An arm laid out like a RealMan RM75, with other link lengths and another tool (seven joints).
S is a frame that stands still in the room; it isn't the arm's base.
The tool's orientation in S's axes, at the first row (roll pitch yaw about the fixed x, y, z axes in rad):
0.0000, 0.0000, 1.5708
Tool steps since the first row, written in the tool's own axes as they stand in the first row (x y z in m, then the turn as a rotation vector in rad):
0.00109, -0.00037, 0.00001, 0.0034, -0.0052, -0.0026
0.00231, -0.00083, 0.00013, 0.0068, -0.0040, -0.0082
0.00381, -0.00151, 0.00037, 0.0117, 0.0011, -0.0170
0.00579, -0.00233, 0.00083, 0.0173, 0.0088, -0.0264
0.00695, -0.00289, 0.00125, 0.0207, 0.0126, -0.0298
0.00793, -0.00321, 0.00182, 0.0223, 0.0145, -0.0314
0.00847, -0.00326, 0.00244, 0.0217, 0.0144, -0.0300
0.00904, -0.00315, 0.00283, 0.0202, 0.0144, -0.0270
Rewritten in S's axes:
0.00037, 0.00109, 0.00001, 0.0052, 0.0034, -0.0026
0.00083, 0.00231, 0.00013, 0.0040, 0.0068, -0.0082
0.00151, 0.00381, 0.00037, -0.0011, 0.0117, -0.0170
0.00233, 0.00579, 0.00083, -0.0088, 0.0173, -0.0264
0.00289, 0.00695, 0.00125, -0.0126, 0.0207, -0.0298
0.00321, 0.00793, 0.00182, -0.0145, 0.0223, -0.0314
0.00326, 0.00847, 0.00244, -0.0144, 0.0217, -0.0300
0.00315, 0.00904, 0.00283, -0.0144, 0.0202, -0.0270

